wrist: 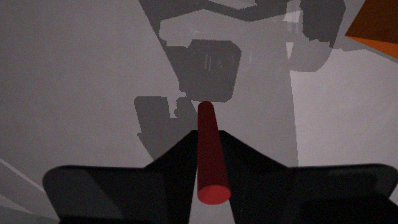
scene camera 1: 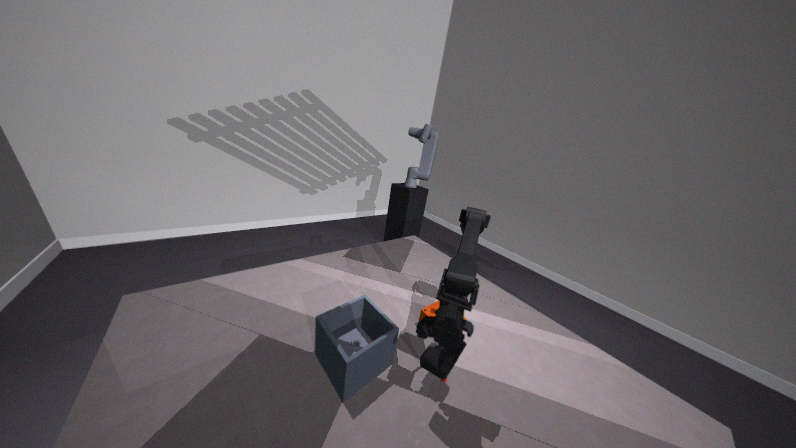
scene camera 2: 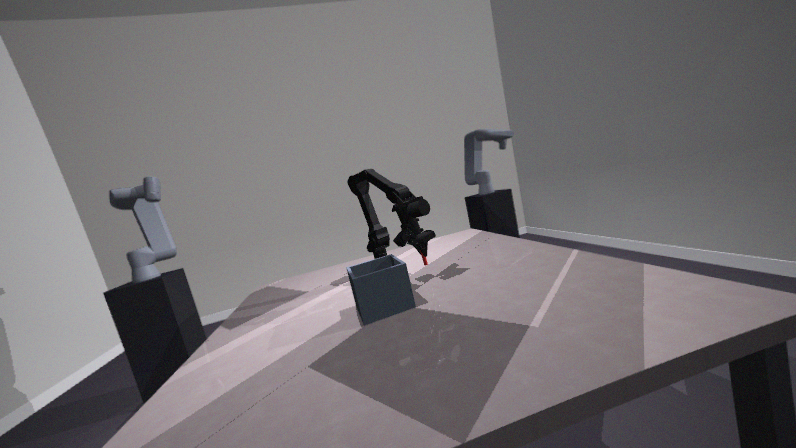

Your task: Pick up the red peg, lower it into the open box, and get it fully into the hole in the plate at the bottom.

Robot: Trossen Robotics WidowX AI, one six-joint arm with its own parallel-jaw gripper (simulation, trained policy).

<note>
I see my gripper (scene camera 1: pixel 447 371), a red peg (wrist: pixel 213 188) and a grey box (scene camera 1: pixel 348 375).
My gripper is seen too in the wrist view (wrist: pixel 207 136) and in scene camera 2 (scene camera 2: pixel 424 256). The wrist view misses the grey box: it is out of frame.
</note>
